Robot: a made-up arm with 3 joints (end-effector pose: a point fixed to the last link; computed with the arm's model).
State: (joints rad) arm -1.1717 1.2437 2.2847
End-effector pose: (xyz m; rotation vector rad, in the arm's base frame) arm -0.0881 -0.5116 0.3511 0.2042 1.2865 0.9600
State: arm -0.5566 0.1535 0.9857
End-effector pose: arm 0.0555 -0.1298 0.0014 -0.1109 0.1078 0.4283
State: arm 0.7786 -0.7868 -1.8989
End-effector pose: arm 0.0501 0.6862 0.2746 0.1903 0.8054 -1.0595
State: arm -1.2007 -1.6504 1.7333
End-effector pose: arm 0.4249 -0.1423 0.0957 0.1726 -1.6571 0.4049
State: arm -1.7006 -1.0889 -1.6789
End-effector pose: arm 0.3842 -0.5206 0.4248 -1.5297 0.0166 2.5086
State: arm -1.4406 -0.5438 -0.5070
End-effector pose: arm 0.4579 -0.1027 0.1753 0.5697 -0.2871 -1.8925
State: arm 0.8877 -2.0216 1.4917
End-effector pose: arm -0.1524 0.4112 0.2343 2.2642 -0.7053 1.3801
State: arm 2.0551 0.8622 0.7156
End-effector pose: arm 0.1224 0.1553 0.0987 -0.9321 -0.7381 2.5405
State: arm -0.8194 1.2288 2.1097
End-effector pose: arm 0.0578 -0.4801 0.3582 -0.1387 1.3007 1.1150
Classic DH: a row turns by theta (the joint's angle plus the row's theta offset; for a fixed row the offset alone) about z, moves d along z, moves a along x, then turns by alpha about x. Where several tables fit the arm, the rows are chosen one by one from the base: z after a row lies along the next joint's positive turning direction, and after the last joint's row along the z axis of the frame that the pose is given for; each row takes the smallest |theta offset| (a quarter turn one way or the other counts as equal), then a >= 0, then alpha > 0; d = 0 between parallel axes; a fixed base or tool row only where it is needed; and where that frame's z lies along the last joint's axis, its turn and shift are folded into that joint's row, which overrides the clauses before.
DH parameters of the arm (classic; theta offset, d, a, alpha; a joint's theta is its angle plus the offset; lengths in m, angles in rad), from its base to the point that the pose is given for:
joint 1: 1.5708 0.268 0.047 -1.5708
joint 2: 0 -0.341 0.077 1.5708
joint 3: 1.2103 0 0.2779 0
tool (fixed): -2.7811 -0.283 0 0

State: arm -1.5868 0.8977 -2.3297
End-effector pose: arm -0.0602 -0.5902 -0.0634 1.0522 0.4099 2.1707
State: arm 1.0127 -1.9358 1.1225
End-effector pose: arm -0.2248 0.3053 0.2617 2.2126 -0.1216 1.3363
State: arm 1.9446 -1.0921 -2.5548
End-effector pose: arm -0.5608 0.4372 0.2613 -0.6956 0.8621 -0.5476
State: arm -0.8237 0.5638 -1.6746
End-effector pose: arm 0.4416 -0.2254 -0.1451 -0.6714 -0.3042 -2.4146
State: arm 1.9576 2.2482 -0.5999
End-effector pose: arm 0.2690 0.3058 0.2079 -0.6771 -2.2522 0.7073
